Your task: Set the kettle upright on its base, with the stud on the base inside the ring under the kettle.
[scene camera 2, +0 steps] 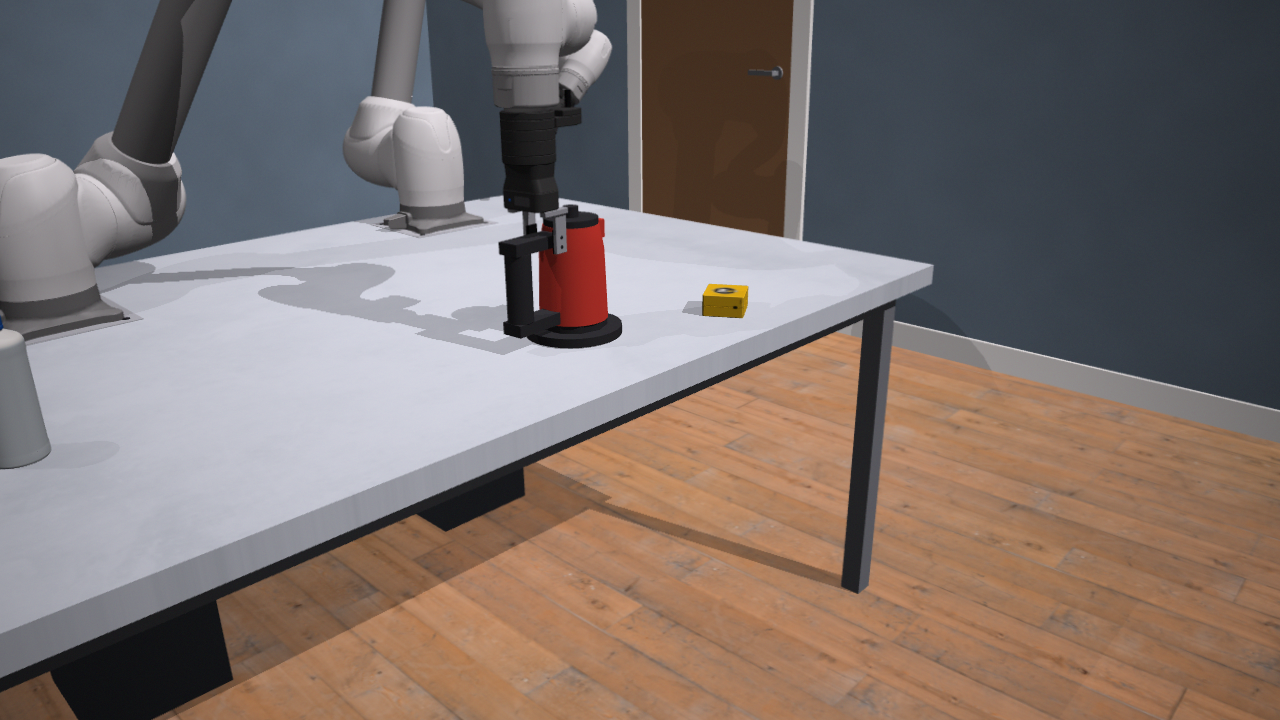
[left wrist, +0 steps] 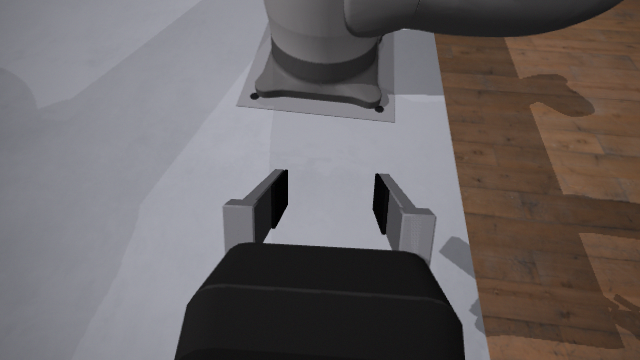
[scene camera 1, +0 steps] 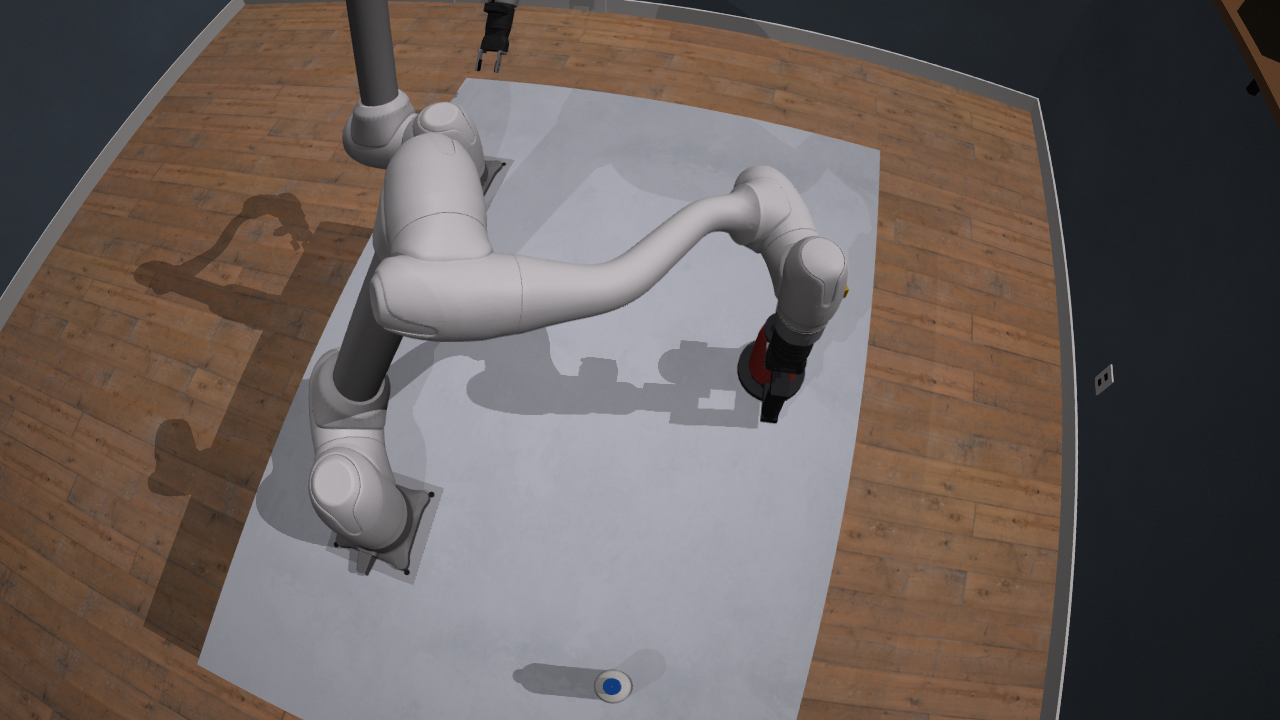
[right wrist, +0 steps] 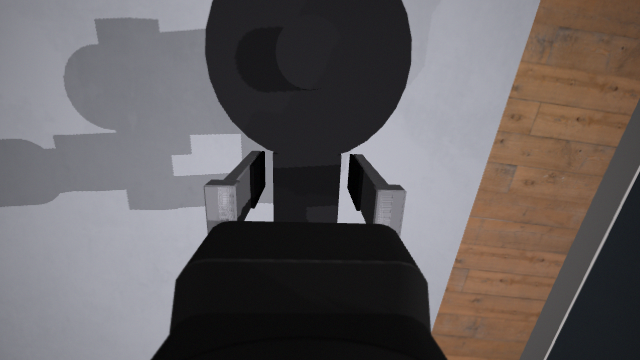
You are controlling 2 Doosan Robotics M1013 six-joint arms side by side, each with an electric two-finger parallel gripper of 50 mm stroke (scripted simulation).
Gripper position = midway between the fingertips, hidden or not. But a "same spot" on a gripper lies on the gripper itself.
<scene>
my right gripper: scene camera 2; scene camera 1; right wrist 307,170; not seen in the left wrist view (out of frame)
round black base: scene camera 2; scene camera 1; not seen in the left wrist view (out of frame); not seen in the right wrist view (hidden by a red kettle)
same spot on round black base: (scene camera 2: 612,330) = (scene camera 1: 804,370)
same spot on my right gripper: (scene camera 1: 777,358) = (scene camera 2: 507,173)
</scene>
